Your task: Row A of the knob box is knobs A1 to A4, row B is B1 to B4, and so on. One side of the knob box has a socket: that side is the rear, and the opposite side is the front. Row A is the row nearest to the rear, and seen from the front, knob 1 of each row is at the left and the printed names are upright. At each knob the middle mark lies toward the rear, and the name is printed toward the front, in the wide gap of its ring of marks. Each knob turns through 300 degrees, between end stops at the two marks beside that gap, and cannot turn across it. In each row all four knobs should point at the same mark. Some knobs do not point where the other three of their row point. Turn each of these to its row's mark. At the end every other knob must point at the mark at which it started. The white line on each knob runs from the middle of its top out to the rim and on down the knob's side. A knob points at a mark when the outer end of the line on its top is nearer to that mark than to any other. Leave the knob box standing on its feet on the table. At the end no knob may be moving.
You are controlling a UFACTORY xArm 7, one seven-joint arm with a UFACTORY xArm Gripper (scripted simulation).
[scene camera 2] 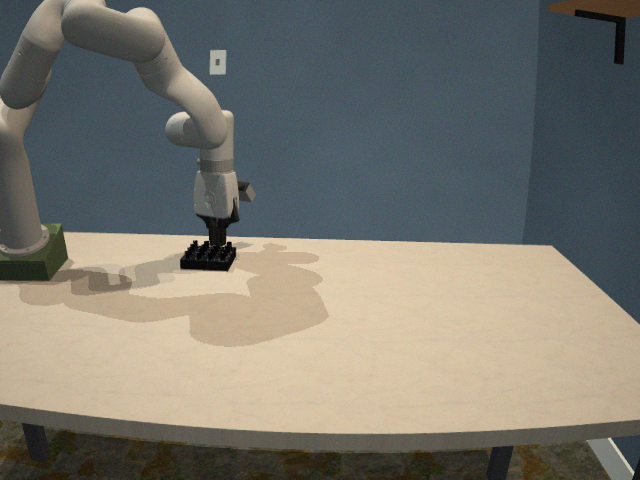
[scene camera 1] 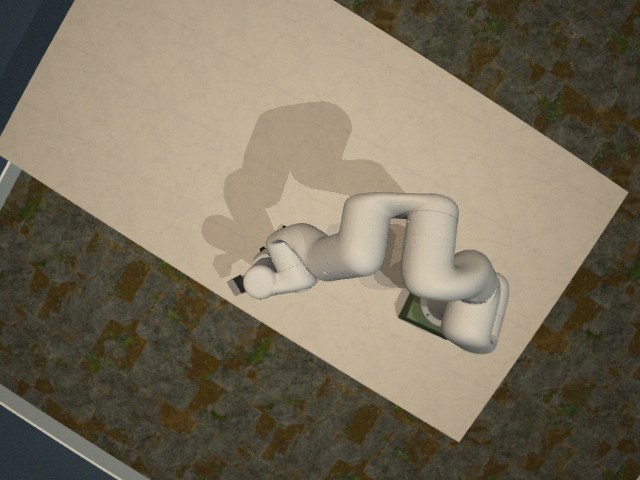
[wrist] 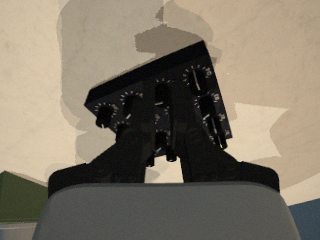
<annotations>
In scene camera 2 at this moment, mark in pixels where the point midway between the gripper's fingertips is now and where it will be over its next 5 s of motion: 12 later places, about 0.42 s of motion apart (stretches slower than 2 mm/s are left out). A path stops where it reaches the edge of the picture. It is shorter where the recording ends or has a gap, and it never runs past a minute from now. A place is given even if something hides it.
My gripper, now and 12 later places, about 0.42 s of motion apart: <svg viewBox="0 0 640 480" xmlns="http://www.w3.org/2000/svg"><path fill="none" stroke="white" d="M217 245L217 243L217 234L217 230L217 229L220 228L223 227L226 225L226 226L226 231L226 238L226 242L226 244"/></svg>
</annotations>
